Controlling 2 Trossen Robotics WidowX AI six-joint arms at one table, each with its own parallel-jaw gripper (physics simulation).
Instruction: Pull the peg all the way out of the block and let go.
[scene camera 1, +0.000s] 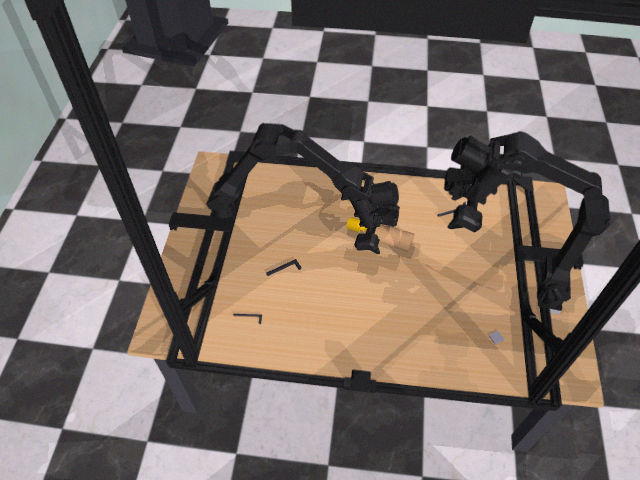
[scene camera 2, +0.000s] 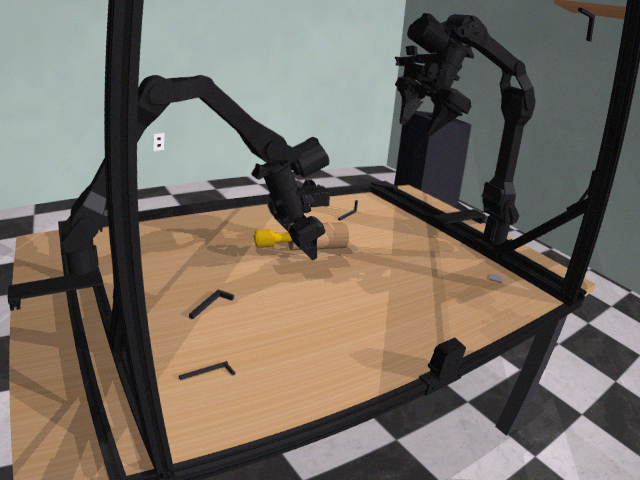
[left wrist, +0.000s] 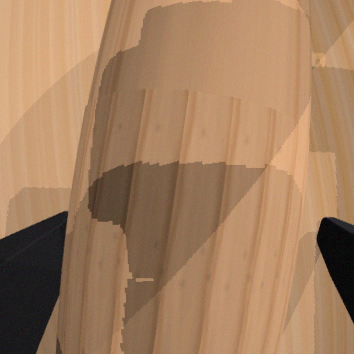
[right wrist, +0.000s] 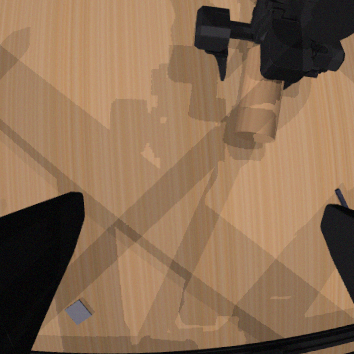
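Note:
A pale wooden cylindrical block lies on its side on the table. A yellow peg has its thick head and part of its thinner shaft outside the block's left end; the place where the shaft meets the block is hidden by the left gripper. My left gripper is open, with its fingers low on either side of the block near its peg end. My right gripper is open and empty, high above the table at the right.
Two black L-shaped keys lie at the left and front left. Another black key lies behind the block. A small grey square lies at the right. Black frame rails border the table.

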